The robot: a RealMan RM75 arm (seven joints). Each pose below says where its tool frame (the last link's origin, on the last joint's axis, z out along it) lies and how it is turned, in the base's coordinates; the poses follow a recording.
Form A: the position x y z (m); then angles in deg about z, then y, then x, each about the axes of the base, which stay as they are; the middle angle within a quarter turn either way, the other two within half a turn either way.
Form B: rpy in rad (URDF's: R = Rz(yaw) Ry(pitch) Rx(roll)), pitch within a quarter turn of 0, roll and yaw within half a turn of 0; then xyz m. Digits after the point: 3 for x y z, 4 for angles.
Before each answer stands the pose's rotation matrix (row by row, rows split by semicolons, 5 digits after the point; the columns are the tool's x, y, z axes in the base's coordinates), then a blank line. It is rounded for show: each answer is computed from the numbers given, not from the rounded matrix.
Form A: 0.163 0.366 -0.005 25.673 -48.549 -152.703
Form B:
0.59663 -0.28679 -0.74952; -0.07519 -0.94983 0.30359; -0.79899 -0.12477 -0.58826

-2.9326 0.9256 -0.1254 0.163 0.366 -0.005
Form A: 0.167 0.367 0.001 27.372 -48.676 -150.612
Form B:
0.58639 -0.30359 -0.75099; -0.07334 -0.94320 0.32403; -0.80670 -0.13493 -0.57534

-2.9112 0.9386 -0.1244 0.167 0.367 0.001
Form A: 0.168 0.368 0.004 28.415 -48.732 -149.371
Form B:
0.58012 -0.31387 -0.75163; -0.07266 -0.93904 0.33604; -0.81128 -0.14033 -0.56756

-2.8992 0.9463 -0.1246 0.168 0.368 0.004
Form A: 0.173 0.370 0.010 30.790 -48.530 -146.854
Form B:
0.56889 -0.33899 -0.74930; -0.07665 -0.92899 0.36209; -0.81884 -0.14856 -0.55447

-2.8798 0.9594 -0.1339 0.173 0.370 0.010
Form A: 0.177 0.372 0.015 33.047 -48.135 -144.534
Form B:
0.55941 -0.36394 -0.74472; -0.08195 -0.91834 0.38723; -0.82483 -0.15559 -0.54355

-2.8628 0.9699 -0.1455 0.177 0.372 0.015
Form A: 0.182 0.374 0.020 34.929 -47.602 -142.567
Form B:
0.55281 -0.38606 -0.73848; -0.08664 -0.90803 0.40985; -0.82879 -0.16259 -0.53542

-2.8468 0.9769 -0.1555 0.182 0.374 0.020
